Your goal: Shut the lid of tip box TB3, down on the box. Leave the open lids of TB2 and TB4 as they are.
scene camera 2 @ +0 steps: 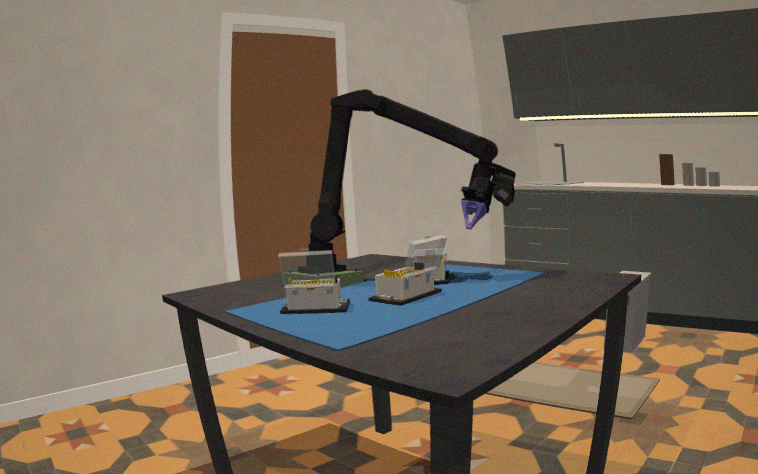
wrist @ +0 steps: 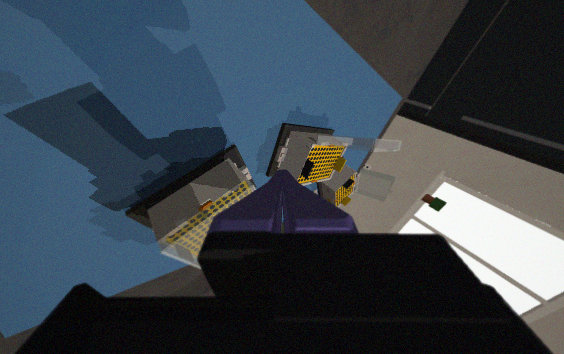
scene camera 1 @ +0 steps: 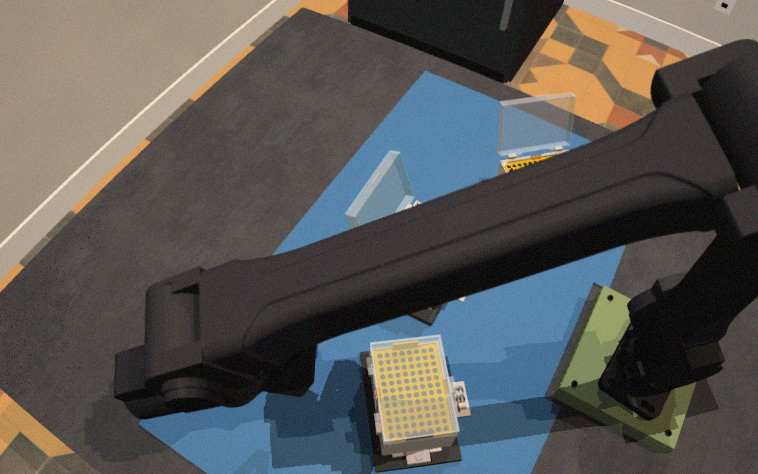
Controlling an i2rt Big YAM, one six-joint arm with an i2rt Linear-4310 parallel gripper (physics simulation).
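Seen in the pictures: gripper, fingertip midpoint: (scene camera 2: 468,228) (wrist: 282,177); arm's base, link origin: (scene camera 1: 642,367).
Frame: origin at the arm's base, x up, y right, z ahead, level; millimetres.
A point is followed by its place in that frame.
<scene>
Tip box TB3 (scene camera 1: 420,445) @[z 183, x 2, y -252 mm] (scene camera 2: 441,273) @[z 293, x -7, y -192 mm] (wrist: 172,212) @[z 233, x 4, y -265 mm] stands near the lower middle of the first scene view, its label beside it. Its clear lid (scene camera 1: 413,385) @[z 227, x 44, y -210 mm] (wrist: 181,258) @[z 196, x 44, y -259 mm] lies flat over the yellow tip rack and looks down on the box. The middle box (scene camera 2: 399,286) @[z 373, x 7, y 23 mm] (wrist: 296,149) @[z 341, x 1, y -94 mm] has its lid (scene camera 1: 382,187) @[z 409, x 80, y -24 mm] (scene camera 2: 427,245) @[z 417, x 99, y -31 mm] raised. The far box (scene camera 2: 313,296) @[z 288, x 5, y 206 mm] (wrist: 332,184) @[z 266, x 7, y 117 mm] has its lid (scene camera 1: 536,124) @[z 305, x 65, y 231 mm] (scene camera 2: 305,261) @[z 317, x 93, y 236 mm] upright. I cannot read which is TB2 or TB4. My gripper (scene camera 2: 469,225) @[z 354, x 110, y -242 mm] (wrist: 282,177) @[z 354, x 110, y -242 mm] is shut and empty, above and apart from the boxes; its fingers are hidden in the first scene view.
The arm (scene camera 1: 463,223) @[z 202, x 437, y -256 mm] (scene camera 2: 430,122) @[z 232, x 408, y -246 mm] crosses above the blue mat (scene camera 1: 436,106) @[z 494, x -33, y 259 mm] (scene camera 2: 340,332) @[z 471, x -33, y 261 mm] and hides much of the middle and far boxes in the first scene view. The green base plate (scene camera 1: 581,346) @[z 84, x 2, y -23 mm] is right of TB3. The dark table (scene camera 2: 491,335) @[z 725, x -36, y 93 mm] has its edges beyond the mat.
</scene>
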